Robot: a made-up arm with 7 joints. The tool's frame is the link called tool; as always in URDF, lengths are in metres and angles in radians.
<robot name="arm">
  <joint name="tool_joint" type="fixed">
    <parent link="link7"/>
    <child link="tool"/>
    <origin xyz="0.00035 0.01 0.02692" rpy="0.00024 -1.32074 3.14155"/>
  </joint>
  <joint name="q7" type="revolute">
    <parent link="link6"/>
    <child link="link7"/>
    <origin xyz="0.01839 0.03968 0.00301" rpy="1.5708 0 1.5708"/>
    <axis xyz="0 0 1"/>
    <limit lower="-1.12" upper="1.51"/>
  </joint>
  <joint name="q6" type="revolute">
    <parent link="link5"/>
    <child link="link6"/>
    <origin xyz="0.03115 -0.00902 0.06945" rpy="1.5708 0 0"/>
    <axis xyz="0 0 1"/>
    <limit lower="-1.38" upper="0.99"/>
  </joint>
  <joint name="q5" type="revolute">
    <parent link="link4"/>
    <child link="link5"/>
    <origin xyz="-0.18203 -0.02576 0.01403" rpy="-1.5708 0 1.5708"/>
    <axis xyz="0 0 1"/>
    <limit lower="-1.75" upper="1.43"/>
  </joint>
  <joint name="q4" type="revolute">
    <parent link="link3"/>
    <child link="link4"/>
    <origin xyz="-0.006 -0.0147 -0.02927" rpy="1.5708 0 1.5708"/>
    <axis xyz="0 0 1"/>
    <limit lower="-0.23" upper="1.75"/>
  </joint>
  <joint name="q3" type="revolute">
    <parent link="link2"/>
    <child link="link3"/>
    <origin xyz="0.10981 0.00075 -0.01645" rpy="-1.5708 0 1.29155"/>
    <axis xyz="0 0 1"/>
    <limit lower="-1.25" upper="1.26"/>
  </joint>
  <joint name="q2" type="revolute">
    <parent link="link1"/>
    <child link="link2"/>
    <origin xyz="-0.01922 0.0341 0.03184" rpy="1.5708 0 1.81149"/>
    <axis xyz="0 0 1"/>
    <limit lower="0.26" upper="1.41"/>
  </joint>
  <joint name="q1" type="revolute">
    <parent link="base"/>
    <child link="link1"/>
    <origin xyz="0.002 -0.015 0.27" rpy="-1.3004 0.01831 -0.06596"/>
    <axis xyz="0 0 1"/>
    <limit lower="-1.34" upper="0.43"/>
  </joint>
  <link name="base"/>
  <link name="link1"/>
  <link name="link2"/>
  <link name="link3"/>
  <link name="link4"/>
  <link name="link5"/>
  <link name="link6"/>
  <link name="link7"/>
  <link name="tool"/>
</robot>
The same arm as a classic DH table. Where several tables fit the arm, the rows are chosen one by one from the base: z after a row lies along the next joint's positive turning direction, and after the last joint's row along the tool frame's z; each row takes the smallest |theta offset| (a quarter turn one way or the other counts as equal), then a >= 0, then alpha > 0; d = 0 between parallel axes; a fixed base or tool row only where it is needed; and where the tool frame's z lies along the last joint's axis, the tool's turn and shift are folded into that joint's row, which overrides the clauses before.
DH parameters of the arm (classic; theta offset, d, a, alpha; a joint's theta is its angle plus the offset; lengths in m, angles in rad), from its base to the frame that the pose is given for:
base (fixed): -0.0710 0.2741 0.0031 -1.3004
q1: -1.3111 0.0165 -0.0377 -1.5708
q2: 1.2915 -0.0270 -0.0310 1.5708
q3: 1.5708 -0.1346 0.0147 -1.5708
q4: 1.5708 0.0080 0.0258 1.5708
q5: 0.0000 0.2515 -0.0312 -1.5708
q6: -1.5708 0.0120 0.0397 1.5708
q7: 1.5710 0.0452 0.0100 1.3207
tool (fixed): 1.5707 0.0004 0.0000 0.0000
Joint limits (rad, base to tool): -1.3400..0.4300 0.2600..1.4100 -1.2500..1.2600 -0.2300..1.7500 -1.7500..1.4300 -1.3800..0.9900 -1.1200..1.5100

